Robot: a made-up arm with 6 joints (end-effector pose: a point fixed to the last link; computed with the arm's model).
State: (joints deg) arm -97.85 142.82 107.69 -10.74 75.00 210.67
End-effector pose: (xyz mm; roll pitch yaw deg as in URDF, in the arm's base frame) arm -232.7 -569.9 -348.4 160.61 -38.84 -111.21
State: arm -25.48 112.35 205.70 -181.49 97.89 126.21
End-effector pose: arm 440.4 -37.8 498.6 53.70 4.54 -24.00
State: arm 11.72 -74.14 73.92 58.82 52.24 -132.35
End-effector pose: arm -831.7 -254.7 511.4 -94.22 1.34 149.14
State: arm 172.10 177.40 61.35 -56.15 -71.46 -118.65
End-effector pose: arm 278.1 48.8 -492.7 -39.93 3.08 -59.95
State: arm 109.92 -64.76 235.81 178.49 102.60 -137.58
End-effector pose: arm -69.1 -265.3 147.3 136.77 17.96 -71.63
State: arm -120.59 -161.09 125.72 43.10 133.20 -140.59
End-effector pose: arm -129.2 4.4 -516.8 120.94 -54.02 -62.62
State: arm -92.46 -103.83 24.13 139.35 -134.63 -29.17
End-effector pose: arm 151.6 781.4 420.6 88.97 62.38 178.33
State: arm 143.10 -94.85 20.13 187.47 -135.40 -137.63
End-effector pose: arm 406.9 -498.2 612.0 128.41 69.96 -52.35
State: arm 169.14 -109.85 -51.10 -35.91 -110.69 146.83
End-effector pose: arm 185.4 92.6 414.1 -121.79 44.04 -141.11
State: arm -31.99 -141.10 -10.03 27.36 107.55 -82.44
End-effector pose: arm -594.0 208.3 165.1 -126.64 51.60 103.15
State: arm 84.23 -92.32 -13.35 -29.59 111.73 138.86
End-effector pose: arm 101.8 -337.2 639.6 35.60 12.05 -67.80
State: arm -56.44 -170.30 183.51 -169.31 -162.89 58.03
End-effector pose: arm 299.4 -175.0 -257.8 -46.47 -22.98 120.16
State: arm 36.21 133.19 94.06 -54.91 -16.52 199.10
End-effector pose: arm 517.1 267.9 -391.8 -130.45 47.04 56.17
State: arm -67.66 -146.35 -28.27 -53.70 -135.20 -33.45
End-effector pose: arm -214.6 280.1 296.1 8.61 25.45 -28.69
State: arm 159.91 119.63 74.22 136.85 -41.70 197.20
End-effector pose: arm -761.2 157.7 -160.2 12.08 11.01 132.30
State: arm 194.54 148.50 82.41 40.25 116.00 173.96
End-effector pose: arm -515.6 -11.2 -445.2 165.15 -42.75 -113.20
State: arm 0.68 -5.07 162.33 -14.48 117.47 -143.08
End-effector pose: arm -419.4 -155.5 883.4 97.88 69.89 -39.49
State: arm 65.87 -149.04 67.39 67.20 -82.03 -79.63
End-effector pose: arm -141.2 -462.5 -476.2 -149.97 -13.09 -44.53
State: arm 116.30 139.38 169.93 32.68 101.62 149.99
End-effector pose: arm -152.9 604.6 195.9 65.85 -37.42 -105.45
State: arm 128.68 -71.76 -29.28 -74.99 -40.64 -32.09
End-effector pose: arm 68.1 -20.7 590.5 82.71 -22.83 171.72
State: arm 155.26 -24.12 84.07 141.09 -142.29 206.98
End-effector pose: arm 323.2 -282.1 1065.8 179.77 64.18 37.15
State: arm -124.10 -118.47 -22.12 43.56 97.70 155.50
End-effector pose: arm 226.1 534.8 439.3 20.03 12.27 11.56
